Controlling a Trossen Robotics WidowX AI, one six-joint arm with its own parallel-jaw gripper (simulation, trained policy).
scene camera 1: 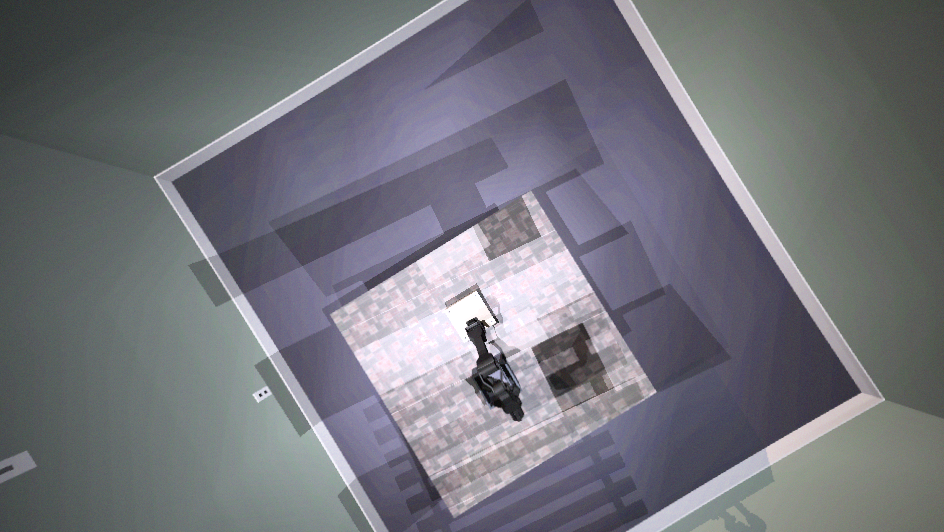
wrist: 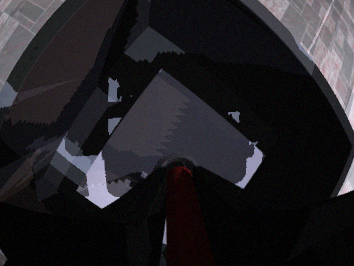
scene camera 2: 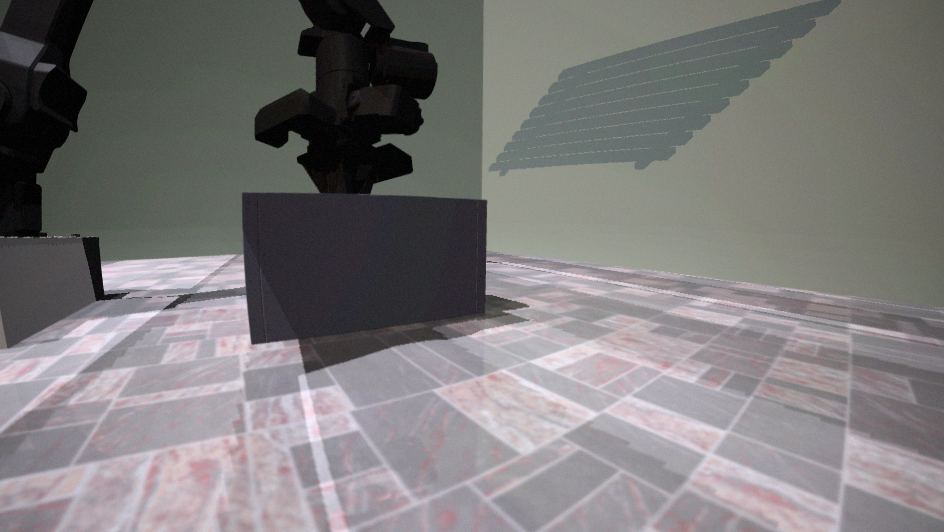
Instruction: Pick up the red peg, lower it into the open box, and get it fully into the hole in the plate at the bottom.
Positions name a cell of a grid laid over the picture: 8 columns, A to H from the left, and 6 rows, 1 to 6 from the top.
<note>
I see my gripper (wrist: E4), a dark box (scene camera 2: C3) and a grey plate (wrist: D3).
The dark box also shows in the wrist view (wrist: B2). Scene camera 2 misses the grey plate, which is hidden by the dark box.
</note>
